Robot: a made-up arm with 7 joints. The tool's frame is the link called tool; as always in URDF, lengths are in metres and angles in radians. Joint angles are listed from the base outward. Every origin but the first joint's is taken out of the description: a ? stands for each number. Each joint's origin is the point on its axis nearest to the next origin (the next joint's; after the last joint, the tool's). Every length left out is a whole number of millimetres.
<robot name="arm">
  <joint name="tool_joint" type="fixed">
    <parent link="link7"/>
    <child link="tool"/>
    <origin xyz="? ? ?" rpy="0 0 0"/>
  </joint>
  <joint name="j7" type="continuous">
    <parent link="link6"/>
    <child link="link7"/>
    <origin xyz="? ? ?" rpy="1.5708 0 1.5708"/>
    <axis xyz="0 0 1"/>
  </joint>
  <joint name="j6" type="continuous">
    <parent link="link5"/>
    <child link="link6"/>
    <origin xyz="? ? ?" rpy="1.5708 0 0"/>
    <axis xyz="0 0 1"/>
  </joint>
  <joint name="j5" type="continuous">
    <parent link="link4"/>
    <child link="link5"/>
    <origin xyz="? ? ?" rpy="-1.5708 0 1.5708"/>
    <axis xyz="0 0 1"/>
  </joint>
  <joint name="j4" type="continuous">
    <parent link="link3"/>
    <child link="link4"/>
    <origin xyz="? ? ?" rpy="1.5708 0 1.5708"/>
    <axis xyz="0 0 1"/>
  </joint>
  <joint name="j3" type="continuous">
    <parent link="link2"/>
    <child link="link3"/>
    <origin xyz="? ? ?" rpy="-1.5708 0 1.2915"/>
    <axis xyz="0 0 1"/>
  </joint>
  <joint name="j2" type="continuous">
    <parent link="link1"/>
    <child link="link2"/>
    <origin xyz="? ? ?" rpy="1.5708 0 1.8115"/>
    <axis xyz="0 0 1"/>
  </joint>
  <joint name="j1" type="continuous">
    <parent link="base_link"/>
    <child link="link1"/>
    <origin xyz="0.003 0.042 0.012" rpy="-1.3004 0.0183 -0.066"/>
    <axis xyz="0 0 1"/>
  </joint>
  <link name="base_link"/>
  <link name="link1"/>
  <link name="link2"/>
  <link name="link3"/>
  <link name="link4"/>
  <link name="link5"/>
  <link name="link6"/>
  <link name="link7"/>
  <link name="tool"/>
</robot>
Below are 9 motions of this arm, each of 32 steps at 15 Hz.
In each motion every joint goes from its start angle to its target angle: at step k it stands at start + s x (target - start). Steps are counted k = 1, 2, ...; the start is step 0. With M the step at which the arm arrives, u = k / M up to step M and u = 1 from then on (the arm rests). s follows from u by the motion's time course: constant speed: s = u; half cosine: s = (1 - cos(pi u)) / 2; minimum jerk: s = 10 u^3 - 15 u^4 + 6 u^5.
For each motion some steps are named. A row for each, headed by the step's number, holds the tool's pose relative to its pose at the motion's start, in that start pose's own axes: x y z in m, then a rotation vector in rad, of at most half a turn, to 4 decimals.
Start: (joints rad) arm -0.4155 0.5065 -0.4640 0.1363 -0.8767 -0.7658 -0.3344
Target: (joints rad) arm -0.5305 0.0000 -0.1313 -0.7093 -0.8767 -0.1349 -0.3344
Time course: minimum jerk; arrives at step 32
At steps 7, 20, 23, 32:
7: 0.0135 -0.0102 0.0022 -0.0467 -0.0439 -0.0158
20: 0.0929 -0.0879 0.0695 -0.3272 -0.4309 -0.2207
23: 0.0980 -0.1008 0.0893 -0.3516 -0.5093 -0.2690
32: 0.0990 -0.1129 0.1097 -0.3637 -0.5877 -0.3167

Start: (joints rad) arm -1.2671 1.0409 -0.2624 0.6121 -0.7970 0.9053 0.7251
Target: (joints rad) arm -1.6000 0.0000 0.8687 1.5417 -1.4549 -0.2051 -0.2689
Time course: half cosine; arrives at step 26
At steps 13, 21, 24, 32:
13: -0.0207 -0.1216 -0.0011 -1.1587 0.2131 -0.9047
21: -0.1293 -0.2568 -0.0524 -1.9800 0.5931 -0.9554
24: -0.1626 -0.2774 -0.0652 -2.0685 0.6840 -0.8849
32: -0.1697 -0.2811 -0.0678 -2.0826 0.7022 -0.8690

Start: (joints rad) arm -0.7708 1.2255 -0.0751 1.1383 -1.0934 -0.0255 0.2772
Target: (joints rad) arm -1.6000 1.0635 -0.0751 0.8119 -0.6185 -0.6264 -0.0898
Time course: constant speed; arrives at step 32
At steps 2, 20, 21, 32:
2: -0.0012 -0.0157 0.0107 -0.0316 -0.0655 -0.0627
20: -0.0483 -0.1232 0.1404 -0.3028 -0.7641 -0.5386
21: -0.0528 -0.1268 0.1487 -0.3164 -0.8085 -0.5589
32: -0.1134 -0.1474 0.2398 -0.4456 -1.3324 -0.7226

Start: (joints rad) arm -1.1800 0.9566 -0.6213 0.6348 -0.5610 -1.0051 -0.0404
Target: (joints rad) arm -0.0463 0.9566 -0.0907 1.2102 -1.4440 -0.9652 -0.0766
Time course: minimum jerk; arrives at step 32
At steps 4, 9, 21, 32:
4: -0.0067 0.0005 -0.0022 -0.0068 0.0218 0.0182
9: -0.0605 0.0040 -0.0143 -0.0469 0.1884 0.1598
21: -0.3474 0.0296 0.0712 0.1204 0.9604 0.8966
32: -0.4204 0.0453 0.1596 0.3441 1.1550 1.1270

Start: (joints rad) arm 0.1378 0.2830 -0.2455 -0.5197 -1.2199 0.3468 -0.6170
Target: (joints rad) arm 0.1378 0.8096 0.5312 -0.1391 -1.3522 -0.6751 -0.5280
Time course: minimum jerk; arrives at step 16
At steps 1, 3, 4, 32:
1: -0.0004 0.0002 0.0005 0.0024 -0.0017 0.0020
3: -0.0085 0.0038 0.0105 0.0538 -0.0368 0.0435
4: -0.0180 0.0072 0.0227 0.1166 -0.0782 0.0900
32: -0.1371 -0.0713 0.2415 1.3935 -0.7873 0.4027

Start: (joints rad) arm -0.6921 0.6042 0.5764 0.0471 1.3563 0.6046 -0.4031
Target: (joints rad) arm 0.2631 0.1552 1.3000 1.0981 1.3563 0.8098 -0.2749
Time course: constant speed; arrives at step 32
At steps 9, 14, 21, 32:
9: -0.0208 -0.1049 -0.1224 0.2010 0.4262 -0.3713
14: -0.0630 -0.1444 -0.2022 0.3202 0.6825 -0.5584
21: -0.1554 -0.1654 -0.3108 0.4850 1.0635 -0.7958
32: -0.3486 -0.1143 -0.4259 0.6987 1.7134 -1.1056

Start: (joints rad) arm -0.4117 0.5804 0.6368 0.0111 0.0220 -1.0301 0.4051
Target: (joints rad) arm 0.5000 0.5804 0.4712 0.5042 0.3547 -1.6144 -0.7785
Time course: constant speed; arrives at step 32
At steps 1, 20, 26, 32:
1: -0.0078 0.0040 0.0011 0.0082 0.0169 -0.0673
20: -0.1306 0.1115 0.0769 -0.0961 0.4047 -1.3391
26: -0.1505 0.1534 0.1212 -0.2510 0.5363 -1.7127
32: -0.1571 0.1952 0.1728 -0.4785 0.6588 -2.0524

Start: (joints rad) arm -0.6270 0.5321 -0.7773 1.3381 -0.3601 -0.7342 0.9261
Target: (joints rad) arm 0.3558 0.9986 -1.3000 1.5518 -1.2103 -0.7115 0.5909
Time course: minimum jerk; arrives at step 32
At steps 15, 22, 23, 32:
15: -0.1049 0.1603 -0.1151 0.4394 0.3728 -0.0928
22: -0.1747 0.3244 -0.1251 0.8256 0.6073 -0.1637
23: -0.1796 0.3418 -0.1216 0.8672 0.6269 -0.1722
32: -0.1917 0.3988 -0.1042 1.0081 0.6848 -0.2039

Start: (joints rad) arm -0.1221 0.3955 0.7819 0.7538 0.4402 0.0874 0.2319
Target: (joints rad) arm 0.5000 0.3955 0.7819 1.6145 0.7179 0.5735 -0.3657
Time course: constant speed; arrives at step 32
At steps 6, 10, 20, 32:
6: -0.0184 0.0090 -0.0762 0.1807 0.3052 -0.1584
10: -0.0387 0.0214 -0.1245 0.2808 0.5212 -0.2568
20: -0.1138 0.0715 -0.2261 0.4546 1.1002 -0.4658
32: -0.2362 0.1557 -0.2937 0.5042 1.8520 -0.6145

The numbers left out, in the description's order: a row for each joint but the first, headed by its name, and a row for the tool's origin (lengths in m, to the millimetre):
tool: 0 0 0
j7: 0 0.041 0
j6: 0 0 0
j5: -0.163 -0.011 0
j4: 0.002 -0.02 0
j3: 0.235 -0.059 0
j2: -0.004 0.015 0

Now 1 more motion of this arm.
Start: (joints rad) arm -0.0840 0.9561 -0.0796 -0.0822 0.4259 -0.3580 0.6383
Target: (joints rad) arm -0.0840 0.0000 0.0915 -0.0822 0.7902 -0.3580 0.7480
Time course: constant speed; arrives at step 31
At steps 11, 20, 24, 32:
11: -0.0155 -0.0534 0.0320 -0.1112 0.1194 0.1898
20: -0.0200 -0.0922 0.0672 -0.1915 0.2396 0.3324
24: -0.0196 -0.1076 0.0850 -0.2248 0.2990 0.3908
32: -0.0152 -0.1309 0.1188 -0.2806 0.4109 0.4843

